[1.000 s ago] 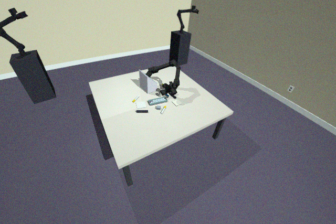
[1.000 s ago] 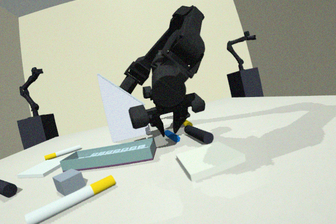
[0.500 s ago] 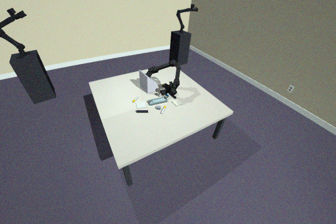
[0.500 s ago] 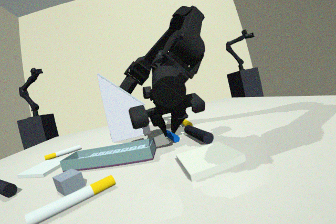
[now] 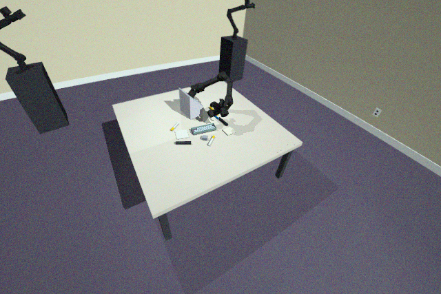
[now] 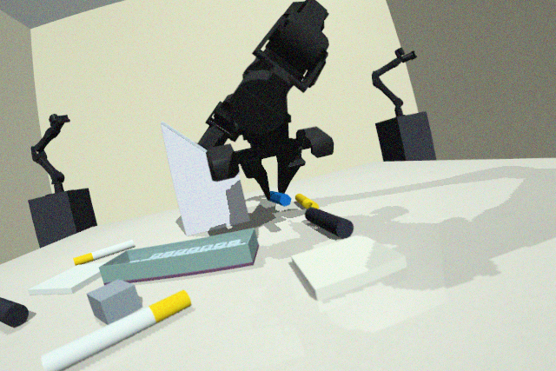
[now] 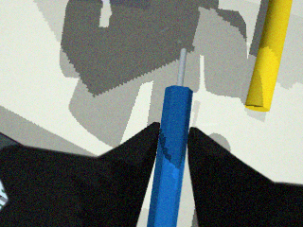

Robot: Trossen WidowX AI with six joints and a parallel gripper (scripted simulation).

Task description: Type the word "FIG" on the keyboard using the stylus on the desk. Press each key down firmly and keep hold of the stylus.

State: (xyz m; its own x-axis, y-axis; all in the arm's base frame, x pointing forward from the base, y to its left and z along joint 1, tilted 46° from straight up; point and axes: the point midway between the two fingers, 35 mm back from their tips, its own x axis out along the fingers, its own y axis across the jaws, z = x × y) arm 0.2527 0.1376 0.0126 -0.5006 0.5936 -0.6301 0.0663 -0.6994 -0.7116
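Now: the blue stylus 1 cm behind my gripper tip. The rest, counted from my gripper tip: F key: 18 cm to the right, 5 cm ahead, 4 cm below; then grey cube: 21 cm to the right, 17 cm ahead, 4 cm below.
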